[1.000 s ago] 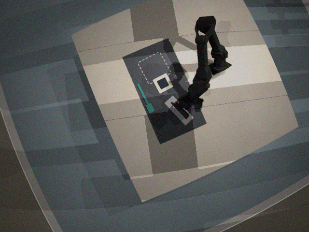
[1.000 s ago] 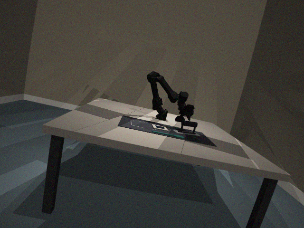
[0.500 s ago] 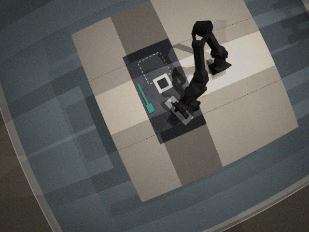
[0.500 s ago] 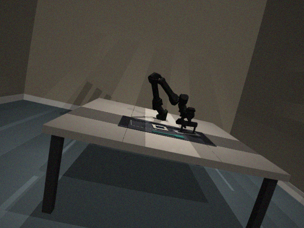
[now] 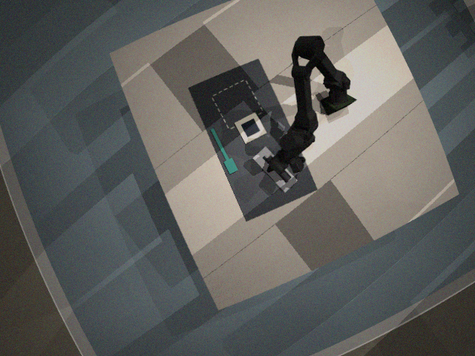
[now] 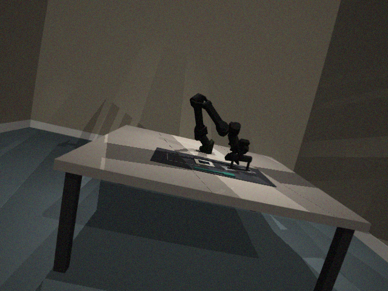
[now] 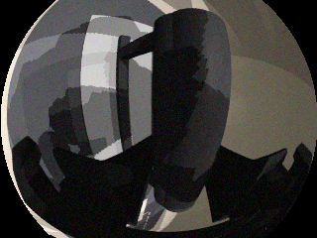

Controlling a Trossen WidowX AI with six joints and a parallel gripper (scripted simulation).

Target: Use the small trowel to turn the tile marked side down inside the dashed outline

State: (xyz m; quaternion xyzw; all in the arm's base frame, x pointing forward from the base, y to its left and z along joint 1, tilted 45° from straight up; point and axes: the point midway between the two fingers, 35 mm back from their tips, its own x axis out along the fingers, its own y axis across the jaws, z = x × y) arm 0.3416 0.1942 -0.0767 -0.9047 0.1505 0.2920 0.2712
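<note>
The dark mat is 2 cm ahead of my gripper tip, 15 cm to the right of it and 7 cm below it. Round my gripper tip: teal trowel: 16 cm ahead, 11 cm to the right, 4 cm below; tile: 2 cm ahead, 19 cm to the right, 4 cm below.
</note>
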